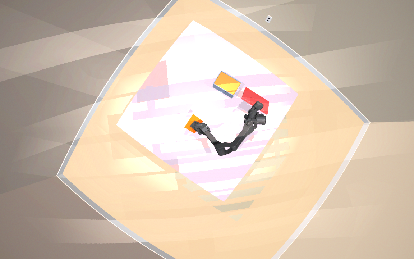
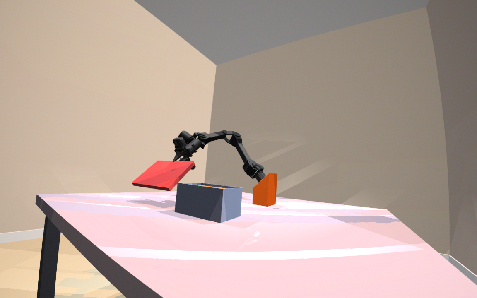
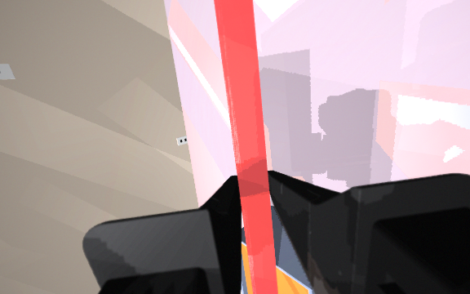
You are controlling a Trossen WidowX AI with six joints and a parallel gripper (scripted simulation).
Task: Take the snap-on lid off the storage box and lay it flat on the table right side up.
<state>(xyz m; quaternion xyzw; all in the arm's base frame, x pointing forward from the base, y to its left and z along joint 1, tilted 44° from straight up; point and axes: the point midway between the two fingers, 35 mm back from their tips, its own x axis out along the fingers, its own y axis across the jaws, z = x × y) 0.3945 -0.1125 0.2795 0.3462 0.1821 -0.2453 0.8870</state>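
The red lid lies 60 mm ahead of my gripper tip, 50 mm below it and 10 mm to the left of it. The rest, counted from my gripper tip: grey-blue storage box 290 mm to the left, 130 mm below, 20 mm ahead.
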